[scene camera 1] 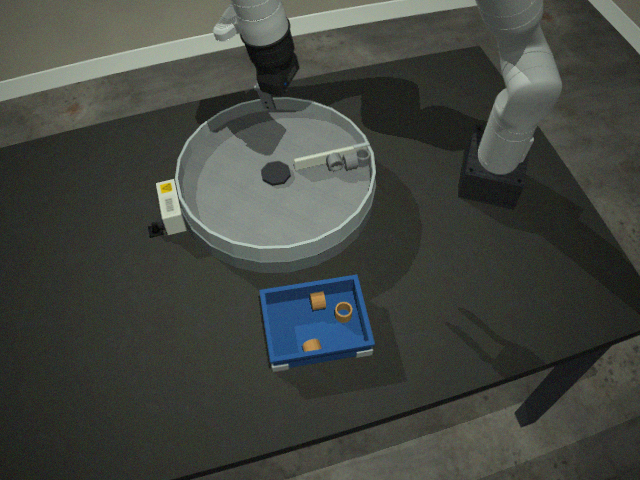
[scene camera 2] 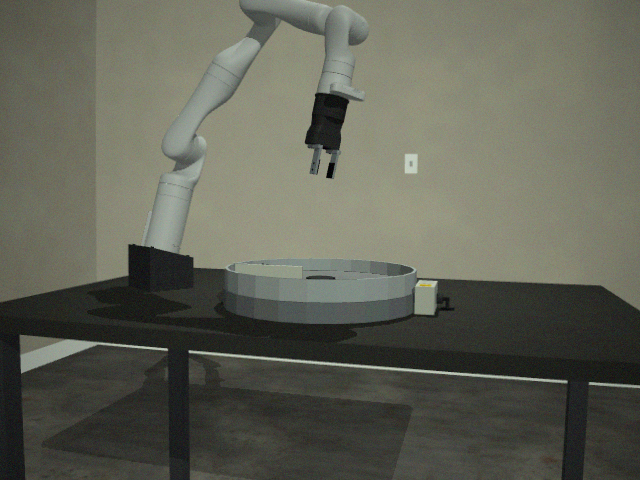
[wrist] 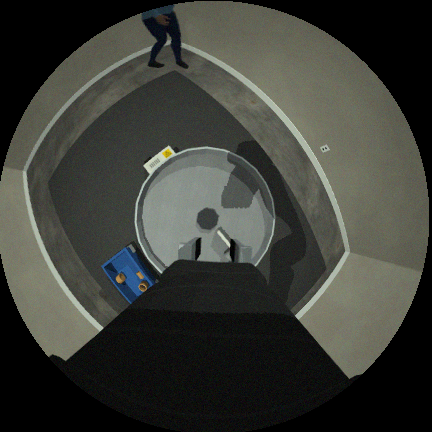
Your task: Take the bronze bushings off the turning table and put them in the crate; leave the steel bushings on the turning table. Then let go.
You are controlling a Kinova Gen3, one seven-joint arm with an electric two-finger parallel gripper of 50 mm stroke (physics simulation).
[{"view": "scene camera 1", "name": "my gripper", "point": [275, 99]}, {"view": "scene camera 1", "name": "blue crate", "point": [289, 320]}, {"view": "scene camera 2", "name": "my gripper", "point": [321, 176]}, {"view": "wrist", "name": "my gripper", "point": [214, 245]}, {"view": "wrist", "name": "blue crate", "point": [126, 261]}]
